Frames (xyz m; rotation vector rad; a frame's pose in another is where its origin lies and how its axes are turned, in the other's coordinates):
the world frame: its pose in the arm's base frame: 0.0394 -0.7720 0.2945 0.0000 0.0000 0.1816
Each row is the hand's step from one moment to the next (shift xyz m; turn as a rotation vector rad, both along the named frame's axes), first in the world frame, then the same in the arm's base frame.
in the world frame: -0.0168 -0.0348 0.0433 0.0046 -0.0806 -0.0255
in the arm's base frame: -0.0102 -0.0373 0.0433 0.0191 -0.0784 -0.0255
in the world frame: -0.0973 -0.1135 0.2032 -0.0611 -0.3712 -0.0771
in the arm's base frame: -0.0752 -0.1292 0.2032 0.0069 -0.3761 -0.0771
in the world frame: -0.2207 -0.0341 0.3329 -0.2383 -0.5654 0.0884
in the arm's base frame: -0.2109 -0.0734 0.3329 -0.1323 -0.5991 0.0884
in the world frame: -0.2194 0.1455 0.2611 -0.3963 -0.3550 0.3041
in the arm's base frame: -0.2421 0.1035 0.2611 -0.3257 -0.4207 0.3041
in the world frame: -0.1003 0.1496 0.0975 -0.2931 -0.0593 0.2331
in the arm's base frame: -0.1257 0.1290 0.0975 -0.2776 -0.1113 0.2331
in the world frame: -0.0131 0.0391 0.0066 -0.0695 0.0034 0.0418
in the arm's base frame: -0.0199 0.0361 0.0066 -0.0690 -0.0092 0.0418
